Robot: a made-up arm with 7 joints. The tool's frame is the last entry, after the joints.
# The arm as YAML. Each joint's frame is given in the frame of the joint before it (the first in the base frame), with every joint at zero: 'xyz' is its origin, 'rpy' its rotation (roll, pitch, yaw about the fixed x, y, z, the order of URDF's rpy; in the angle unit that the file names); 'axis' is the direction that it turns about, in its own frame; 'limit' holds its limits. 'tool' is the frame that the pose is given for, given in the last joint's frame.
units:
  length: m
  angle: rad
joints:
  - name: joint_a
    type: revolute
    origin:
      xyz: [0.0, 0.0, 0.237]
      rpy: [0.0, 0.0, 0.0]
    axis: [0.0, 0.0, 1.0]
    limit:
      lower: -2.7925
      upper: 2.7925
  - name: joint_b
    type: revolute
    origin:
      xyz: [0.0, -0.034, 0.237]
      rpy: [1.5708, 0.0, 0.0]
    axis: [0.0, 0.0, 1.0]
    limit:
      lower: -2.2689
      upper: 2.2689
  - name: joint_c
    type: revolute
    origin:
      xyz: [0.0, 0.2, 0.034]
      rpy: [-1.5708, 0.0, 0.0]
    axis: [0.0, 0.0, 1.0]
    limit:
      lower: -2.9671
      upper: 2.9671
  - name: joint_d
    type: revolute
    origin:
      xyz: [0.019, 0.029, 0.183]
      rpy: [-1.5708, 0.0, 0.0]
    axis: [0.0, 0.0, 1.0]
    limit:
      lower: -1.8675
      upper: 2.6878
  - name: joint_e
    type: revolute
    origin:
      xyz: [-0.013, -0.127, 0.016]
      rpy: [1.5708, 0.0, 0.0]
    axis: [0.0, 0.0, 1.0]
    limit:
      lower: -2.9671
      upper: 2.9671
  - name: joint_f
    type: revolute
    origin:
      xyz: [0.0, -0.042, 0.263]
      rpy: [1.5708, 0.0, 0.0]
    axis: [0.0, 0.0, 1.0]
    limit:
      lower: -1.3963
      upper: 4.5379
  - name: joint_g
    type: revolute
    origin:
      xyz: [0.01, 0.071, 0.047]
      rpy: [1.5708, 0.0, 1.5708]
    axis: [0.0, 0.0, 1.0]
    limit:
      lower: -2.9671
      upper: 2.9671
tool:
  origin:
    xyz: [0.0, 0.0, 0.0]
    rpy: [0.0, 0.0, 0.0]
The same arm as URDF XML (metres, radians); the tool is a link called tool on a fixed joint. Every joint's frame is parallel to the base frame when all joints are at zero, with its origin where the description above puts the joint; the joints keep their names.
<robot name="arm">
<link name="base"/>
<link name="link1"/>
<link name="link2"/>
<link name="link3"/>
<link name="link4"/>
<link name="link5"/>
<link name="link6"/>
<link name="link7"/>
<link name="tool"/>
<joint name="joint_a" type="revolute"><parent link="base"/><child link="link1"/><origin xyz="0 0 0.237" rpy="0 0 0"/><axis xyz="0 0 1"/><limit lower="-2.7925" upper="2.7925"/></joint>
<joint name="joint_b" type="revolute"><parent link="link1"/><child link="link2"/><origin xyz="0 -0.034 0.237" rpy="0 0 0"/><axis xyz="0 -1 0"/><limit lower="-2.2689" upper="2.2689"/></joint>
<joint name="joint_c" type="revolute"><parent link="link2"/><child link="link3"/><origin xyz="0 -0.034 0.2" rpy="0 0 0"/><axis xyz="0 0 1"/><limit lower="-2.9671" upper="2.9671"/></joint>
<joint name="joint_d" type="revolute"><parent link="link3"/><child link="link4"/><origin xyz="0.019 0.029 0.183" rpy="0 0 0"/><axis xyz="0 1 0"/><limit lower="-1.8675" upper="2.6878"/></joint>
<joint name="joint_e" type="revolute"><parent link="link4"/><child link="link5"/><origin xyz="-0.013 0.016 0.127" rpy="0 0 0"/><axis xyz="0 0 1"/><limit lower="-2.9671" upper="2.9671"/></joint>
<joint name="joint_f" type="revolute"><parent link="link5"/><child link="link6"/><origin xyz="0 -0.042 0.263" rpy="0 0 0"/><axis xyz="0 -1 0"/><limit lower="-1.3963" upper="4.5379"/></joint>
<joint name="joint_g" type="revolute"><parent link="link6"/><child link="link7"/><origin xyz="0.01 -0.047 0.071" rpy="0 0 0"/><axis xyz="1 0 0"/><limit lower="-2.9671" upper="2.9671"/></joint>
<joint name="tool_fixed" type="fixed"><parent link="link7"/><child link="tool"/><origin xyz="0 0 0" rpy="-3.1416 -1.5708 0"/></joint>
</robot>

